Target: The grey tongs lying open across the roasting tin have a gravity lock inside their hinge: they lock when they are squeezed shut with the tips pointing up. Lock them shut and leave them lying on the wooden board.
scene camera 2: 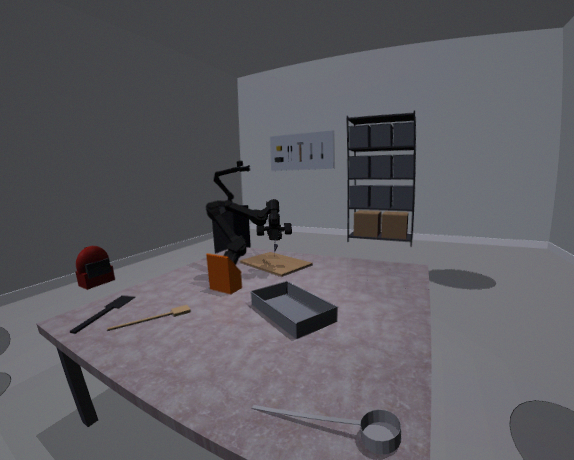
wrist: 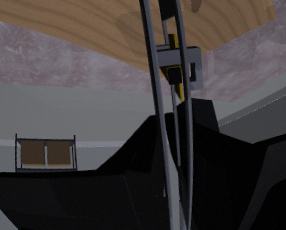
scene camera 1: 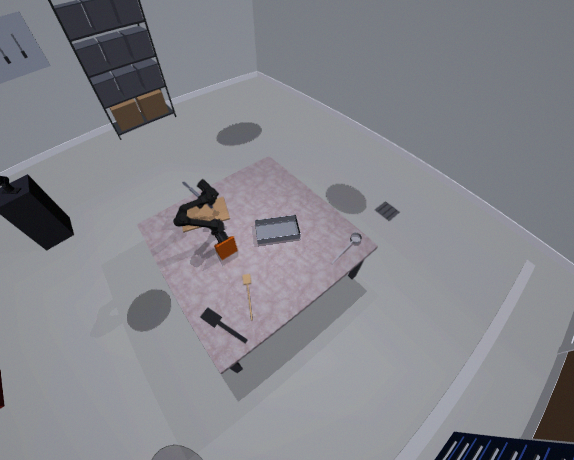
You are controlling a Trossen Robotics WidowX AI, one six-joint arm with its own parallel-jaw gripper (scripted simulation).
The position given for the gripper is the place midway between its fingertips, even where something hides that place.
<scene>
In view: the gripper point(wrist: 161, 122), a wooden board point(scene camera 2: 280, 265) and a grey roasting tin point(scene camera 2: 299, 312).
The wooden board also shows in the wrist view point(wrist: 121, 37). The grey roasting tin shows as well in scene camera 1 point(scene camera 1: 268, 230).
</scene>
